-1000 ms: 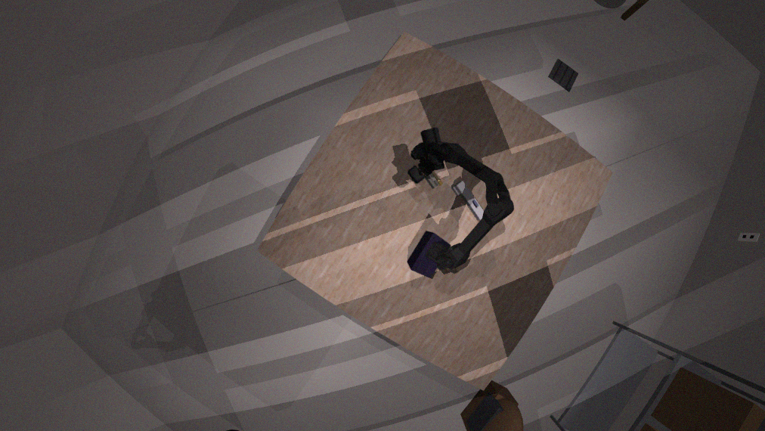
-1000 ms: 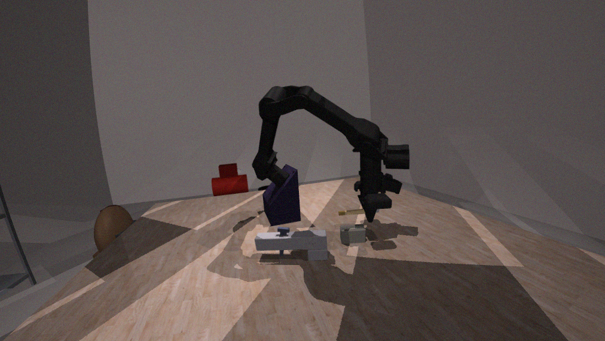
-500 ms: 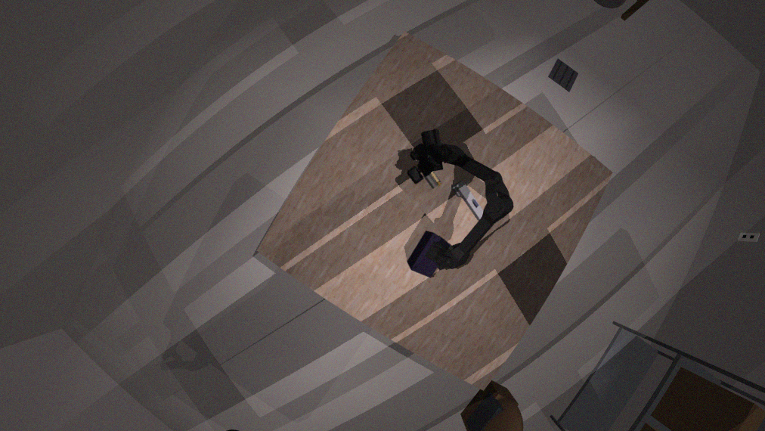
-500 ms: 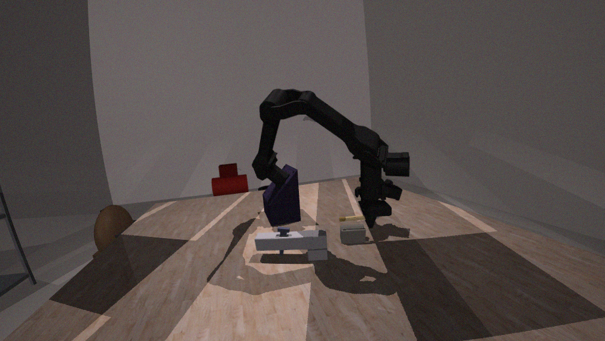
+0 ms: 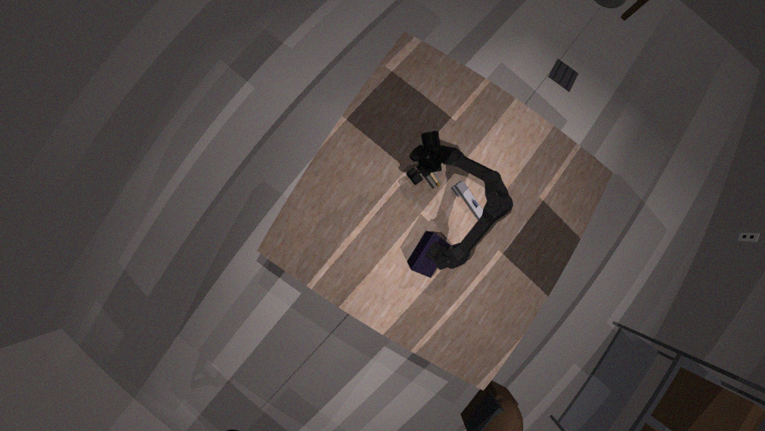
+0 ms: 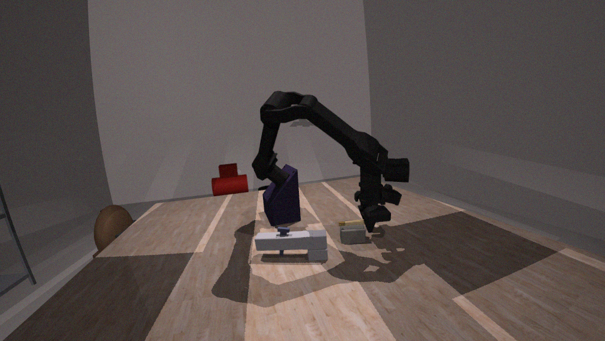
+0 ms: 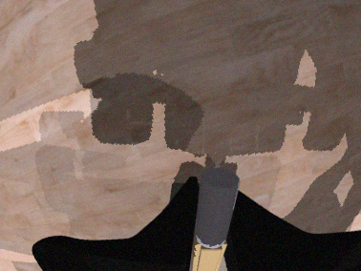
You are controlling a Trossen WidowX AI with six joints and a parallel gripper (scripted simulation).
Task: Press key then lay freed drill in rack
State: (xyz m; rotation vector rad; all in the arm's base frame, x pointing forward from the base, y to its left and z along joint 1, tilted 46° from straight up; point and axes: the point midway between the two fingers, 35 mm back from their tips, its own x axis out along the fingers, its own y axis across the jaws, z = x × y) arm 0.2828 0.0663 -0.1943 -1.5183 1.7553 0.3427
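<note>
Now: the drill 1 cm behind my gripper tip, 4 cm to the right of it and 3 cm above it. Also, from my gripper tip: rack (2 cm behind, 5 cm to the right, 1 cm below); long grey housing (1 cm behind, 23 cm to the right, 1 cm above); small blue key (2 cm behind, 25 cm to the right, 3 cm above).
</note>
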